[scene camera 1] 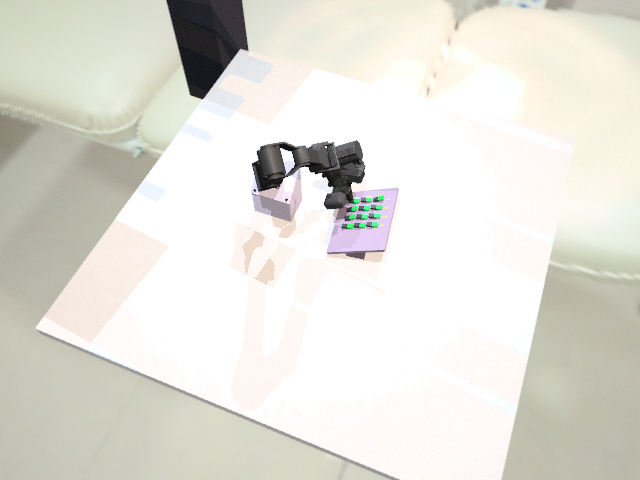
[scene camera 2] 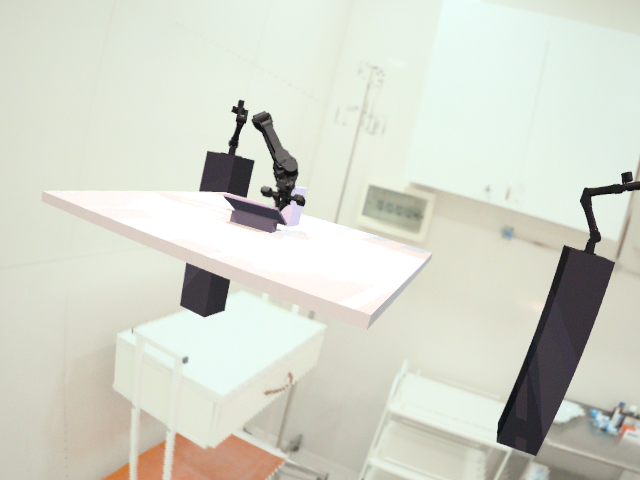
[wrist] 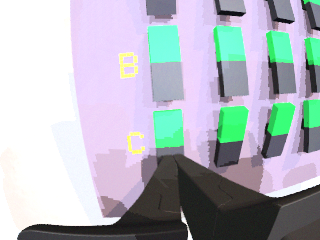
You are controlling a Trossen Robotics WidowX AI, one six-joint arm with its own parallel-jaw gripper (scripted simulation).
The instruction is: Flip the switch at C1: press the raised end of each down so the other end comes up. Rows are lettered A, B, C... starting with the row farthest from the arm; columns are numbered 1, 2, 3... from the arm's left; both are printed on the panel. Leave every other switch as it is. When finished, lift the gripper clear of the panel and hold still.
Observation:
The pictures show: my gripper and a C1 switch.
My gripper is seen too in scene camera 2 and in the wrist view.

